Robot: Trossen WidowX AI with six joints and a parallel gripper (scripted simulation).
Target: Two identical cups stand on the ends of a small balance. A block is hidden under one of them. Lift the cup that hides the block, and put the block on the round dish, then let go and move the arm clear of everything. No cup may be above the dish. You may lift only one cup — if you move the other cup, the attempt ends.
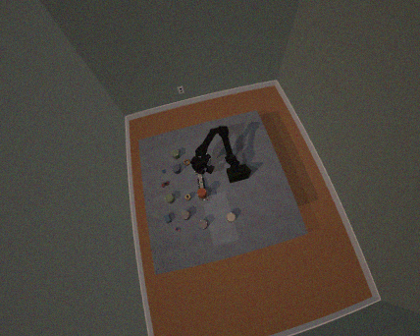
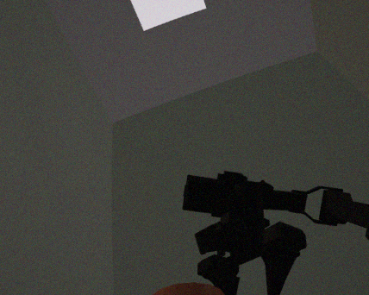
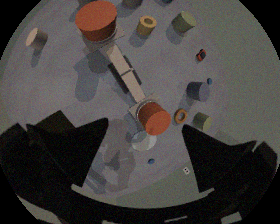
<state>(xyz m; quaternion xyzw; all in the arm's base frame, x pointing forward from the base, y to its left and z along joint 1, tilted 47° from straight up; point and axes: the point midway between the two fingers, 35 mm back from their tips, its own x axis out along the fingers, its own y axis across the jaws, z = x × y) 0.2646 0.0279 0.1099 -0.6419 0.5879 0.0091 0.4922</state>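
Right now my gripper tip is 2 cm short of the orange cup, 8 cm to the left of it and 12 cm above it. Also, from my gripper tip: balance beam: 3 cm ahead, 7 cm to the left, 14 cm below.
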